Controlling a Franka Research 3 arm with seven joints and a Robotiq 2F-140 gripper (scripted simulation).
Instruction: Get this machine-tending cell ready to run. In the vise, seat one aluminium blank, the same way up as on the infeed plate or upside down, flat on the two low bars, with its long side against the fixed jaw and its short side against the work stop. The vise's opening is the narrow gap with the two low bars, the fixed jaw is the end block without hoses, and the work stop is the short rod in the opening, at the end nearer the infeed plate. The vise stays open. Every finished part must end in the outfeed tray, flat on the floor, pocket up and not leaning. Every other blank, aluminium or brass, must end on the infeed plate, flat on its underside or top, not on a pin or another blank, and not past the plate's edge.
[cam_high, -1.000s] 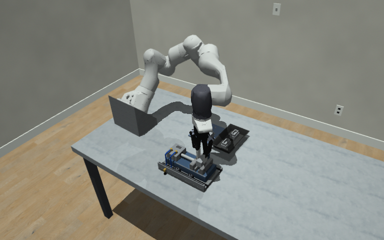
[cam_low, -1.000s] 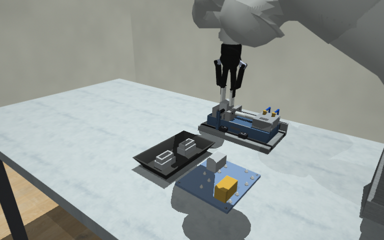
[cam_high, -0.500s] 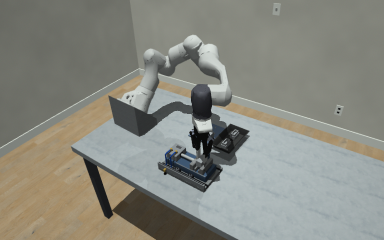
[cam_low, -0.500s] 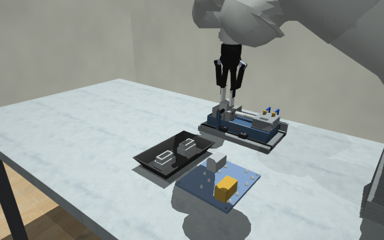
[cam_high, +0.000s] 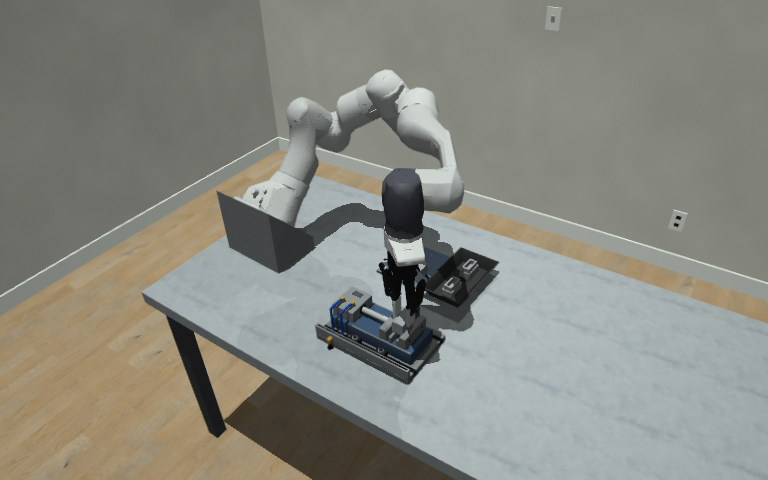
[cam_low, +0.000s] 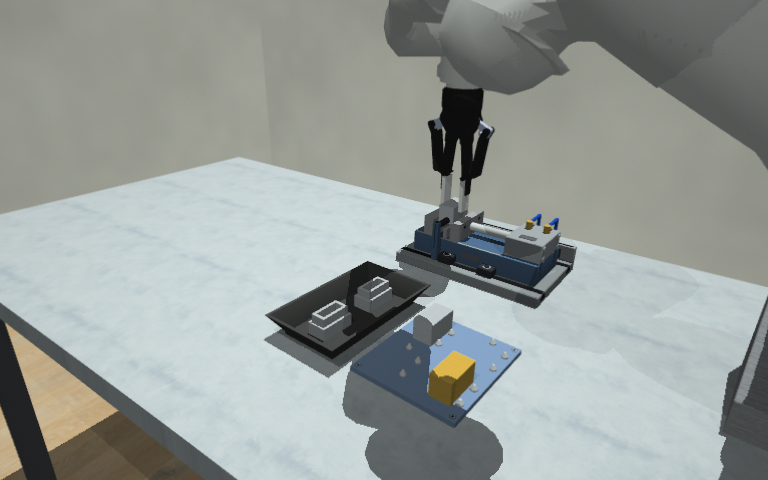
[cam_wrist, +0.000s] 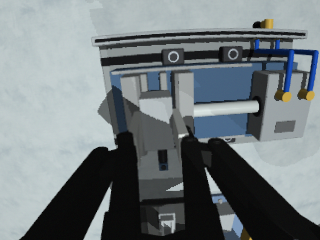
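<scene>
Right now my hand is 30 mm short of the fixed jaw and 60 mm above it. Round my hand: brass blank (230 mm behind, 360 mm to the left, 110 mm below).
</scene>
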